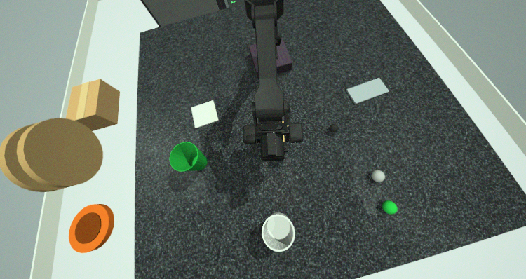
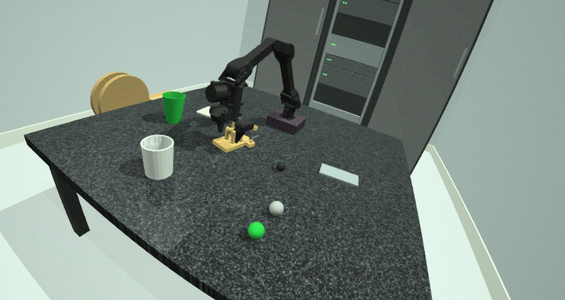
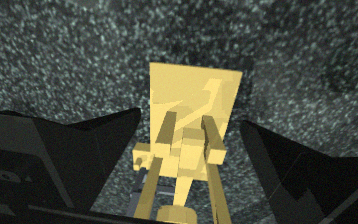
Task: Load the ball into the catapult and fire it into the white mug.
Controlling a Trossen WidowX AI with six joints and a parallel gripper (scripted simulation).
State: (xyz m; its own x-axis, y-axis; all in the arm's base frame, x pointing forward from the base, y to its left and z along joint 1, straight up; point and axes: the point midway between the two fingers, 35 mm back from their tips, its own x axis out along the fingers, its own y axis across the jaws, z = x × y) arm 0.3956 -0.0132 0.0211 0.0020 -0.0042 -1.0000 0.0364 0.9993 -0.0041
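Right now my gripper tip is 23 cm to the right of the black ball, 4 cm past it and 2 cm above it. Also, from my gripper tip: white tile: 28 cm to the right, 15 cm behind, 3 cm below; then white mug: 28 cm ahead; then green cup: 29 cm to the right, 5 cm ahead.
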